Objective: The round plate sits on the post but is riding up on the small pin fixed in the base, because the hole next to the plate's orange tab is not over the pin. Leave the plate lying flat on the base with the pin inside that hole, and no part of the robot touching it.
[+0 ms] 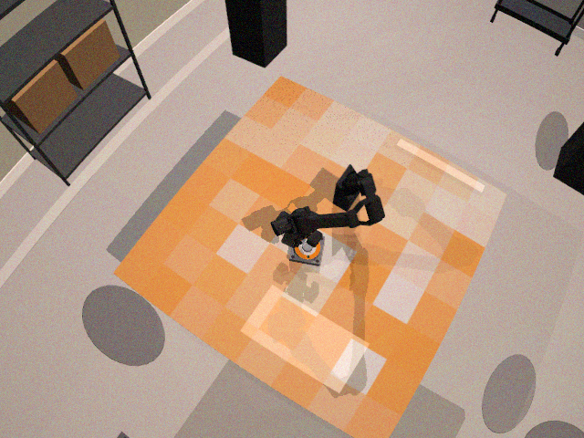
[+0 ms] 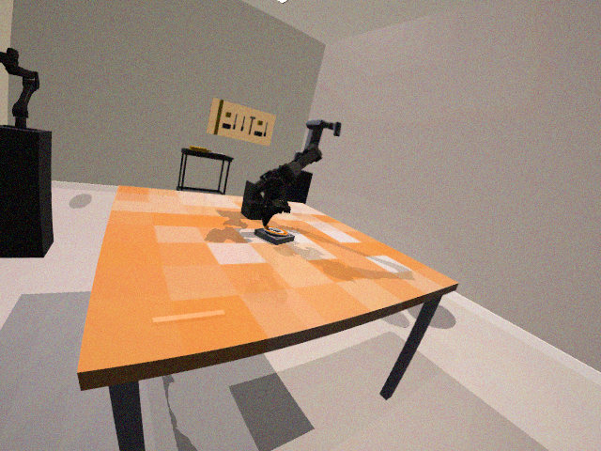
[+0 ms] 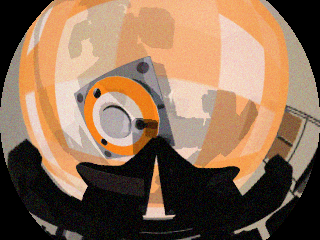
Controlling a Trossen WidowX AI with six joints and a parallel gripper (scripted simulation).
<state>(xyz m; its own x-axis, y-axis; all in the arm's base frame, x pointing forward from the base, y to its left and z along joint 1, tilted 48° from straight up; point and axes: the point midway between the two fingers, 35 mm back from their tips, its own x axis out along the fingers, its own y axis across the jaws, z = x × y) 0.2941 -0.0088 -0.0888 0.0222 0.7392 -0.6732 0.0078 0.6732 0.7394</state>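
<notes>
Right now the square grey base is 50 mm to the left of my gripper tip, 20 mm below it and 10 mm ahead of it. The rest, counted from my gripper tip: round plate: 30 mm to the left, 10 mm below, 10 mm ahead.
</notes>
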